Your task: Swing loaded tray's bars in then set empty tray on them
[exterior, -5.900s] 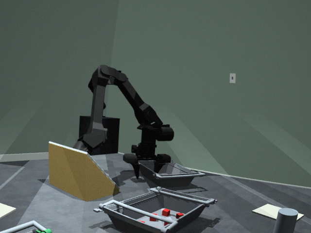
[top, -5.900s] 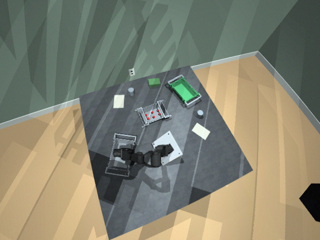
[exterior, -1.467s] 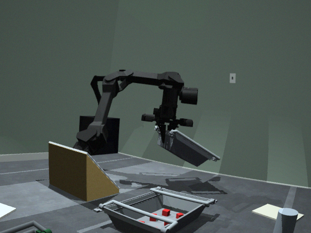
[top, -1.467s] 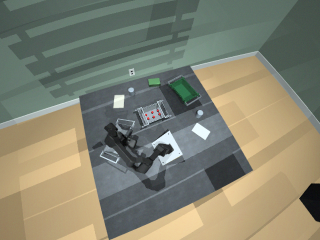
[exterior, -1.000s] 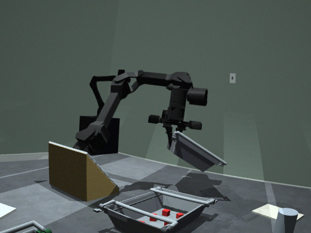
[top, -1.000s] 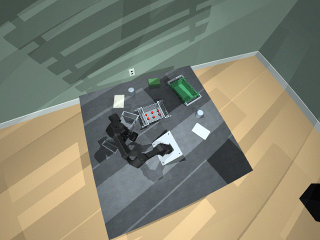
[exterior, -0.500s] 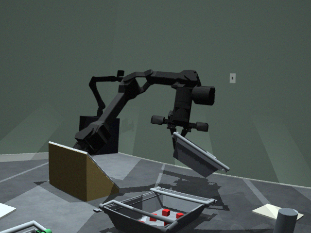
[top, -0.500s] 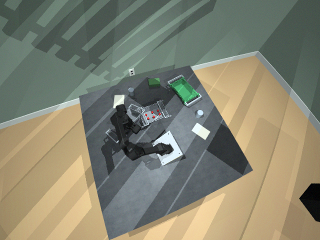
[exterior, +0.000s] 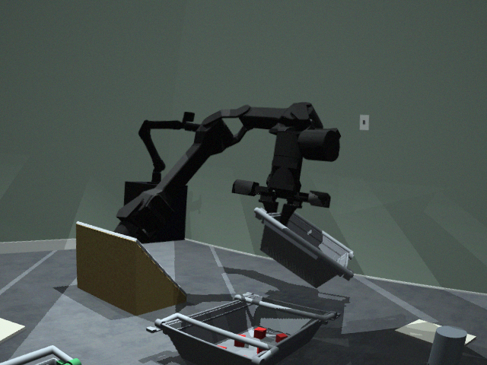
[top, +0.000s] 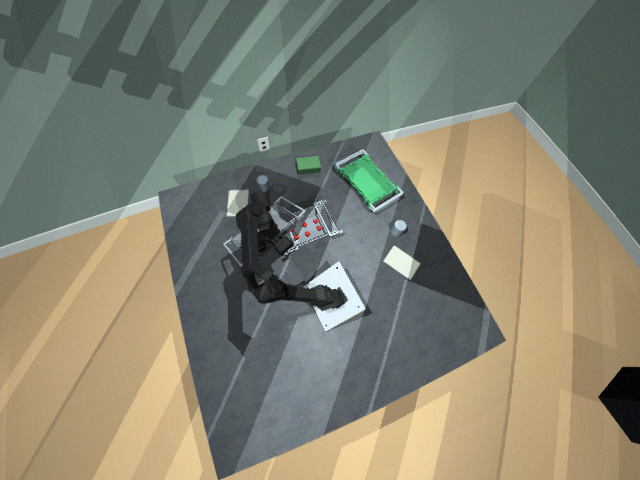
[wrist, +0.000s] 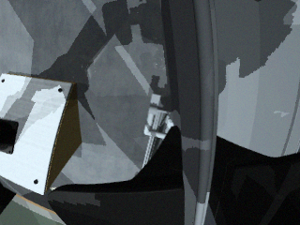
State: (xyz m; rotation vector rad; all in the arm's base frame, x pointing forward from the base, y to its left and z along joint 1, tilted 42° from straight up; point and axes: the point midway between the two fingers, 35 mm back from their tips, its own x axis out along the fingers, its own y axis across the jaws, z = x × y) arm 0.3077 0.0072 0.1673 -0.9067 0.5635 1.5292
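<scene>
Now: gripper tip 7 cm short of the grey tray and 2 cm to the right of it. Also, from my gripper tip: green block 38 cm ahead, 37 cm to the right, 15 cm below.
</scene>
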